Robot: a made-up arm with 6 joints. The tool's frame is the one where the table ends. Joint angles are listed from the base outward.
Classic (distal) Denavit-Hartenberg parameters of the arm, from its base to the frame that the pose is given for. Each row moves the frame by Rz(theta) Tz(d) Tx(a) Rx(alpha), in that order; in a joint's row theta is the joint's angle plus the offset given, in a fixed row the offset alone. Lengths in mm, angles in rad.
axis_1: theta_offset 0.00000, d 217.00, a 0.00, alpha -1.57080
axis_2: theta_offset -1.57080, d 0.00, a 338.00, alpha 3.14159
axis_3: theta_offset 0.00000, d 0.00, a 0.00, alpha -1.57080
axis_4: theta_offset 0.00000, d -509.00, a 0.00, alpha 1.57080
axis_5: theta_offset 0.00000, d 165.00, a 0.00, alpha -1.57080
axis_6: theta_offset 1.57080, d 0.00, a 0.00, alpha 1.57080
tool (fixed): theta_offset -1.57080, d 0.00, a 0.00, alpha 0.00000
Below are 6 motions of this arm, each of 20 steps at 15 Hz.
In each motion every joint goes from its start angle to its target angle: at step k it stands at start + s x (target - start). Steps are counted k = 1, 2, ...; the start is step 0. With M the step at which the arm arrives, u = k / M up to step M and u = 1 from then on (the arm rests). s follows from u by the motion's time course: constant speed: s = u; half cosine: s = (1 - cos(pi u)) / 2; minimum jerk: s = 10 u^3 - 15 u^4 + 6 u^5.
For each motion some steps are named. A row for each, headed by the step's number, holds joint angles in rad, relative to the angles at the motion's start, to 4 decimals.
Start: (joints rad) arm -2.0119 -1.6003 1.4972 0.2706 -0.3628 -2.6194
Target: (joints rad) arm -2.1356 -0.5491 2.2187 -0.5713 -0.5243 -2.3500
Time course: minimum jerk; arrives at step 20
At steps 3, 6, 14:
3: -0.0033 0.0280 0.0192 -0.0224 -0.0043 0.0072
6: -0.0202 0.1714 0.1177 -0.1373 -0.0263 0.0439
14: -0.1035 0.8798 0.6038 -0.7046 -0.1352 0.2255

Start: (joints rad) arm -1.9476 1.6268 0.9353 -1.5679 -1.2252 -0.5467
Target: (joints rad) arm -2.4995 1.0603 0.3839 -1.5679 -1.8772 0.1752
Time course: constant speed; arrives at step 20
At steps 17, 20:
17: -0.4691 -0.4815 -0.4687 0.0000 -0.5542 0.6136
20: -0.5519 -0.5665 -0.5514 0.0000 -0.6520 0.7219

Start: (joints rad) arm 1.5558 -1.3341 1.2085 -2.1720 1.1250 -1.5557
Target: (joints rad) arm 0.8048 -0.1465 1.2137 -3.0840 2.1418 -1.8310
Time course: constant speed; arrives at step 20
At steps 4, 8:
4: -0.1502 0.2375 0.0010 -0.1824 0.2034 -0.0551
8: -0.3004 0.4750 0.0021 -0.3648 0.4067 -0.1101

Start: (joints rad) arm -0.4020 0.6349 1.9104 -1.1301 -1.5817 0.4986
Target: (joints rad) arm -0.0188 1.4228 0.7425 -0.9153 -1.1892 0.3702
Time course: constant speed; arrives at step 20
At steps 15, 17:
15: 0.2874 0.5909 -0.8759 0.1611 0.2944 -0.0963
17: 0.3257 0.6697 -0.9927 0.1826 0.3336 -0.1091

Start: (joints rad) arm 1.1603 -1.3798 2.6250 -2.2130 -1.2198 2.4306
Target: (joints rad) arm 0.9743 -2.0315 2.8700 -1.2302 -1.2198 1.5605
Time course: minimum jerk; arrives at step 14
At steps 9, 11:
9: -0.1402 -0.4911 0.1846 0.7407 0.0000 -0.6557
11: -0.1731 -0.6064 0.2280 0.9145 0.0000 -0.8096

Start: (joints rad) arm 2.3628 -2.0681 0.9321 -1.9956 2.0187 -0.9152
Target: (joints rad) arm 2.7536 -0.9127 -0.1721 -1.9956 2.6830 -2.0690
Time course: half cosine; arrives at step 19
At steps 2, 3, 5, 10, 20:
2: 0.0106 0.0313 -0.0299 0.0000 0.0180 -0.0313
3: 0.0236 0.0696 -0.0665 0.0000 0.0400 -0.0695
5: 0.0631 0.1864 -0.1782 0.0000 0.1072 -0.1862
10: 0.2115 0.6254 -0.5977 0.0000 0.3596 -0.6245
20: 0.3908 1.1554 -1.1042 0.0000 0.6643 -1.1538

